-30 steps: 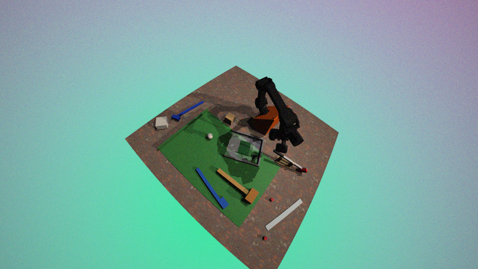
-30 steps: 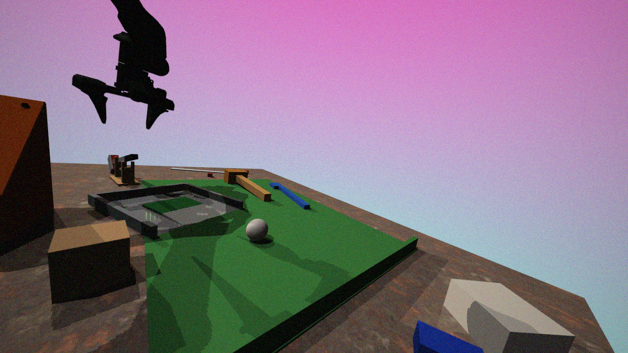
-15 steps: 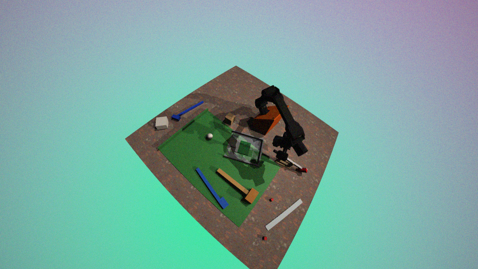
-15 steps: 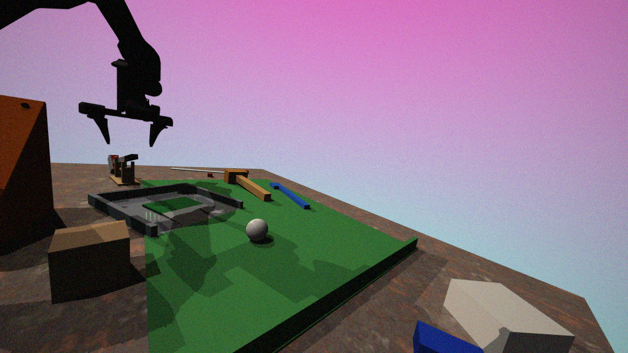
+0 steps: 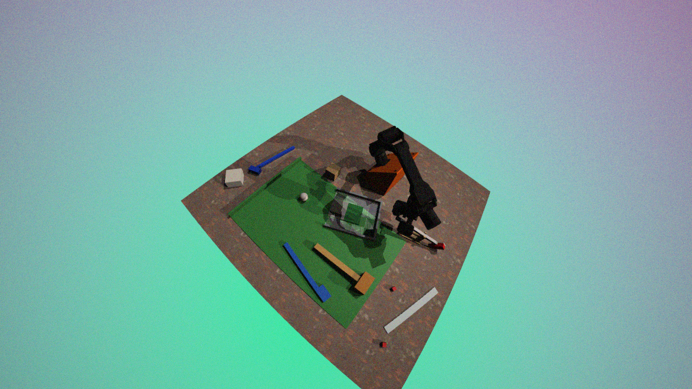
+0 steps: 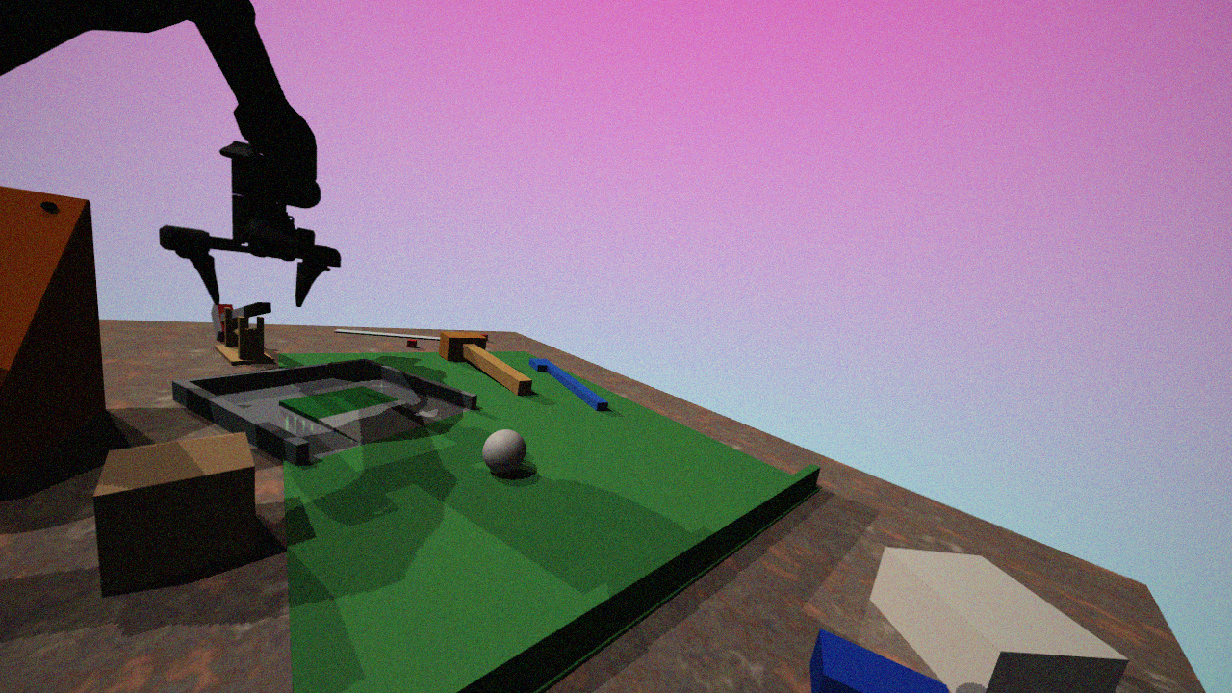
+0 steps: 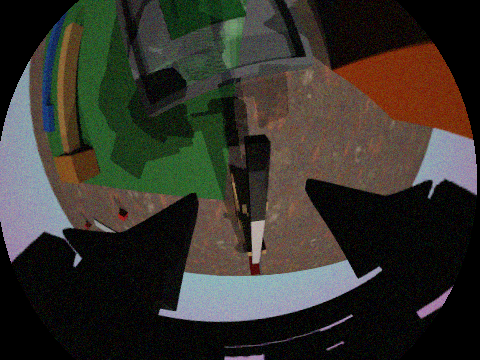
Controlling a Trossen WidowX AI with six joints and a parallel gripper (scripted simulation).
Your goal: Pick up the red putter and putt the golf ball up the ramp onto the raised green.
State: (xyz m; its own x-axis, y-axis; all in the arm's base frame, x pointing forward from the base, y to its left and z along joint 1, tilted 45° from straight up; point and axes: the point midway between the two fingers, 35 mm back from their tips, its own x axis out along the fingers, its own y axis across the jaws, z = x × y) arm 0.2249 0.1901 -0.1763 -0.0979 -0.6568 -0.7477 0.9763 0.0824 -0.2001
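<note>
The tan block lies 30 mm behind my gripper tip, 450 mm to the right of it and 70 mm below it. Round my gripper tip: red putter: 30 mm behind, 110 mm to the left, 30 mm below; then white golf ball: 180 mm ahead, 460 mm to the right, 70 mm below; then white bar: 270 mm ahead, 260 mm to the left, 90 mm below.
</note>
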